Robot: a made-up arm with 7 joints. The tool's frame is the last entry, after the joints.
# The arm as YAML. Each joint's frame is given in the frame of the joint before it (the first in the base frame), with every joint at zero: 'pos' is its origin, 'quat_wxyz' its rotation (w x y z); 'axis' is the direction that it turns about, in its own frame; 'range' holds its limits. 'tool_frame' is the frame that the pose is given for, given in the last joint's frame.
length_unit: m
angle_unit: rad
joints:
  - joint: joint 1
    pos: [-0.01, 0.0, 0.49]
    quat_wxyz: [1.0, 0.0, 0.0, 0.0]
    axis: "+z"
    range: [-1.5, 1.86]
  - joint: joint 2
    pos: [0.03, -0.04, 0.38]
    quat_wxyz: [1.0, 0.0, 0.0, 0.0]
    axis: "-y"
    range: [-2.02, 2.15]
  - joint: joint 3
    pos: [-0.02, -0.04, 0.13]
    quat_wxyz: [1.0, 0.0, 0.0, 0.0]
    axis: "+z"
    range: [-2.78, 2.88]
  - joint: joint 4
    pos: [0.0, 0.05, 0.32]
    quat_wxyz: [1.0, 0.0, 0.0, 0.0]
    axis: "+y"
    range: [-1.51, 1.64]
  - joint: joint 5
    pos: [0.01, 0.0, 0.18]
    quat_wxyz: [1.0, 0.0, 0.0, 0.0]
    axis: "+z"
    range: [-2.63, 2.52]
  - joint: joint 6
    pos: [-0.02, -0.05, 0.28]
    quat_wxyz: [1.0, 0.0, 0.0, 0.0]
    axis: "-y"
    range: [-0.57, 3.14]
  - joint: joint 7
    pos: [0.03, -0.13, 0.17]
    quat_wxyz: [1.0, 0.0, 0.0, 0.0]
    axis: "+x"
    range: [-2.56, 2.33]
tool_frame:
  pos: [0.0, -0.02, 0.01]
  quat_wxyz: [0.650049, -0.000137, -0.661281, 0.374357]
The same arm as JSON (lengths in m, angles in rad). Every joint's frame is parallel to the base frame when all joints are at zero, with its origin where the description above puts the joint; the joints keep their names.
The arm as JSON. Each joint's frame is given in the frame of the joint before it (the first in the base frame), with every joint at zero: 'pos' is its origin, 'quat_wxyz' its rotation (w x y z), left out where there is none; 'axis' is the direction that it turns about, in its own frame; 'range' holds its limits. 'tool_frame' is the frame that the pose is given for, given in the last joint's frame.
{"length_unit": "m", "angle_unit": "rad", "joints": [
  {"joint": "joint 1", "pos": [-0.01, 0.0, 0.49], "axis": [0.0, 0.0, 1.0], "range": [-1.5, 1.86]},
  {"joint": "joint 2", "pos": [0.03, -0.04, 0.38], "axis": [0.0, -1.0, 0.0], "range": [-2.02, 2.15]},
  {"joint": "joint 3", "pos": [-0.02, -0.04, 0.13], "axis": [0.0, 0.0, 1.0], "range": [-2.78, 2.88]},
  {"joint": "joint 4", "pos": [0.0, 0.05, 0.32], "axis": [0.0, 1.0, 0.0], "range": [-1.51, 1.64]},
  {"joint": "joint 5", "pos": [0.01, 0.0, 0.18], "axis": [0.0, 0.0, 1.0], "range": [-2.63, 2.52]},
  {"joint": "joint 6", "pos": [-0.02, -0.05, 0.28], "axis": [0.0, -1.0, 0.0], "range": [-0.57, 3.14]},
  {"joint": "joint 7", "pos": [0.03, -0.13, 0.17], "axis": [1.0, 0.0, 0.0], "range": [-2.56, 2.33]}
], "tool_frame": {"pos": [0.0, -0.02, 0.01], "quat_wxyz": [0.650049, -0.000137, -0.661281, 0.374357]}}

